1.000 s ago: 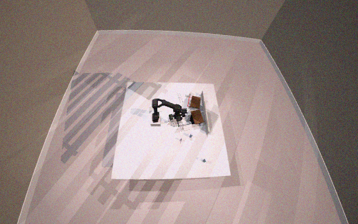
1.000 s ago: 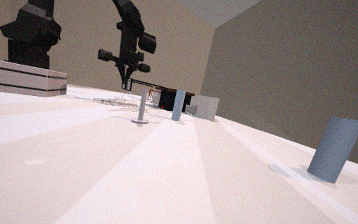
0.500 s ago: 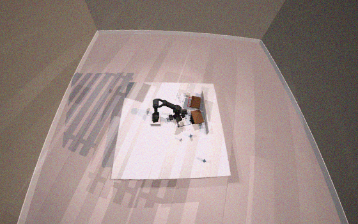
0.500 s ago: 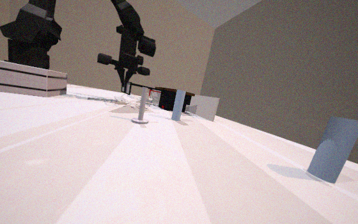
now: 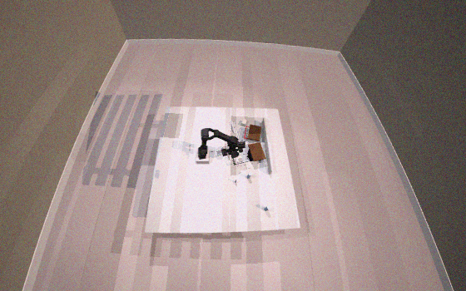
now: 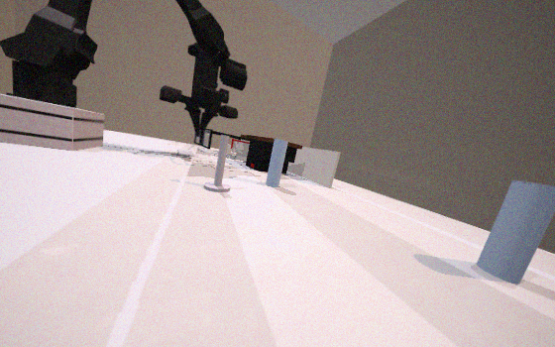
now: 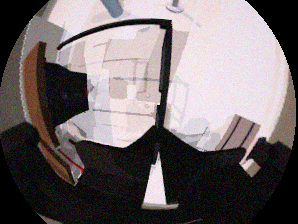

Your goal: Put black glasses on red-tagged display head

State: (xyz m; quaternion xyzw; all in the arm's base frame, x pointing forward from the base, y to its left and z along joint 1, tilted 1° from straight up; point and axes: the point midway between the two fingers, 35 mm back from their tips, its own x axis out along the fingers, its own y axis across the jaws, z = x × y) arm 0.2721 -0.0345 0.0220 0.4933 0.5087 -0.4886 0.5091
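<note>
My gripper tip is now 21 cm short of the brown head, 3 cm to the left of it and 1 cm above it. The rest, counted from my gripper tip: white panel (37 cm ahead, 5 cm to the left, 2 cm below).
</note>
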